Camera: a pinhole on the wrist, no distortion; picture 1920 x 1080 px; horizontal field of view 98.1 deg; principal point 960.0 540.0 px. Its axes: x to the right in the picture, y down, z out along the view. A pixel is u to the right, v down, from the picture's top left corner.
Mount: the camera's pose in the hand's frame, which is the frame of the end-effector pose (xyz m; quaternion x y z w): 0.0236 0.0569 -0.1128 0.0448 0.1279 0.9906 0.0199
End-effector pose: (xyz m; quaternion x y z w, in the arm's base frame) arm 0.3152 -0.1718 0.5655 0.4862 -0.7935 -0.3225 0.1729
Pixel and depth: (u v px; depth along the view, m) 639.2 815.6 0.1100
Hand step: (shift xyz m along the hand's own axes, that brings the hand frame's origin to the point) 0.0751 0.0472 -0.0011
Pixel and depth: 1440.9 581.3 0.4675
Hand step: -0.2018 0.1659 0.3660
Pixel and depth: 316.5 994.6 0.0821
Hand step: 0.0932 0.0310 -0.0276
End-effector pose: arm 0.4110 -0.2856 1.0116 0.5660 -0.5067 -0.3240 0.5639
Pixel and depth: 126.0 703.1 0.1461
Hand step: 0.1821 0.0586 0.0230
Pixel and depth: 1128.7 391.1 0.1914
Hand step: 0.0039 0.1401 0.0661
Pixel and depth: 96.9 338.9 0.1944
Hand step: 0.2436 0.1409 0.0456
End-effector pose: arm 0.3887 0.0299 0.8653 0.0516 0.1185 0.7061 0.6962
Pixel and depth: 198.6 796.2 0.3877
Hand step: 0.4093 0.0212 0.2614
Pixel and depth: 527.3 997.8 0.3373
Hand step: 0.2244 -0.0463 0.2448
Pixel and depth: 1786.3 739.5 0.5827
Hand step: -0.5008 0.0980 0.5325
